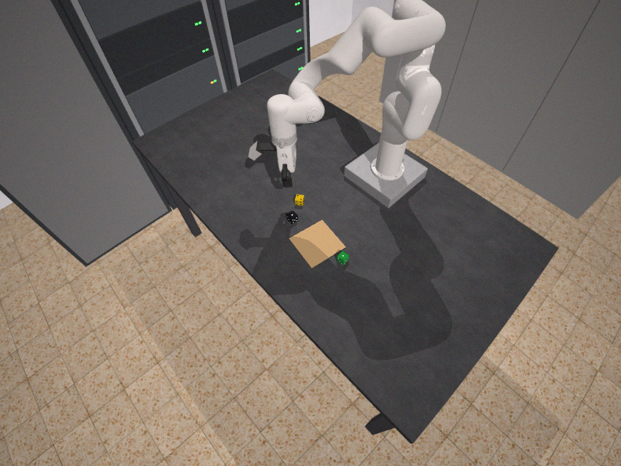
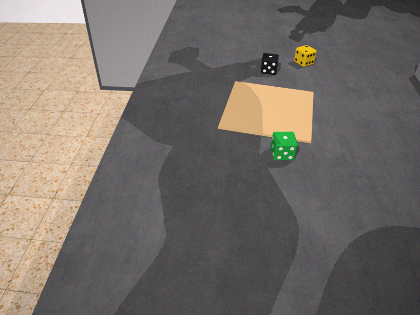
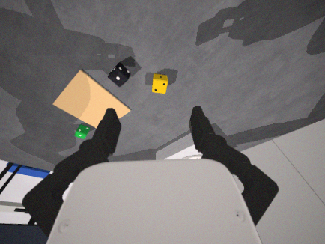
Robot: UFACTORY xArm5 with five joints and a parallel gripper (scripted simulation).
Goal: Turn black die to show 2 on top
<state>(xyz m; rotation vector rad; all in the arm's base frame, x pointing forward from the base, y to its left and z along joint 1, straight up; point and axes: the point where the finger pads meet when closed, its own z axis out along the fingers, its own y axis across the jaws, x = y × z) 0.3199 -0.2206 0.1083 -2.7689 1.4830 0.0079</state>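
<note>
Right now the yellow die is 140 mm below my hand, 20 mm to the left of it and 20 mm behind it. Also, from my hand: black die 140 mm below, 60 mm ahead, 50 mm to the left; green die 280 mm to the left, 140 mm below, 90 mm ahead; tan mat 180 mm to the left, 160 mm below, 90 mm ahead.
</note>
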